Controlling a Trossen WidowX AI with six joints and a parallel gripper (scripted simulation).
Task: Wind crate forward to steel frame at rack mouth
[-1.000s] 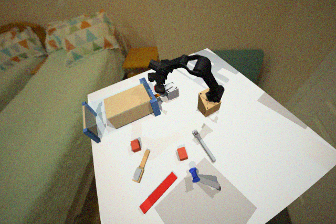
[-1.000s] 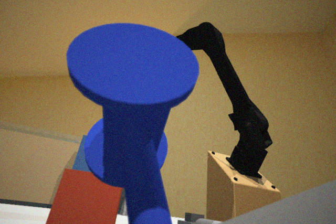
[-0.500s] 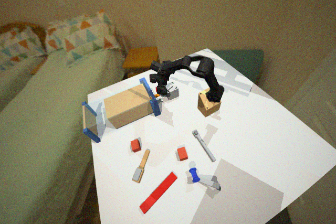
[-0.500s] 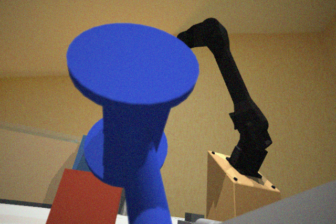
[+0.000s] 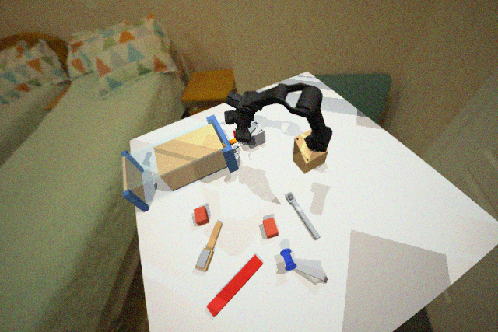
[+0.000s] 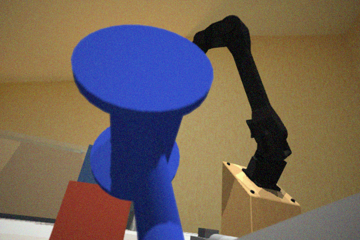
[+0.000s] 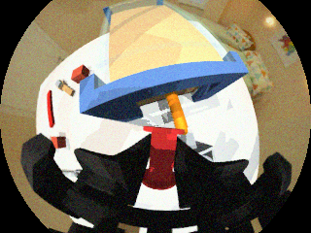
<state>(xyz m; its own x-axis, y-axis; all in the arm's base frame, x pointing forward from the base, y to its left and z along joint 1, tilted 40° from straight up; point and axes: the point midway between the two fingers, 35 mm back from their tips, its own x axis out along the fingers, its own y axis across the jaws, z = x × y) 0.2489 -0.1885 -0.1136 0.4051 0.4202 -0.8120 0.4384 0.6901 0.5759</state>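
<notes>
Right now the grey crank arm is 5 cm behind my gripper tip, 1 cm to the right of it and 3 cm below it. The rest, counted from my gripper tip: winch drum (10 cm behind, 4 cm to the right, 10 cm below); then mouth frame (6 cm ahead, 5 cm to the right, 3 cm below); then red grip (1 cm behind, 1 cm to the left).
</notes>
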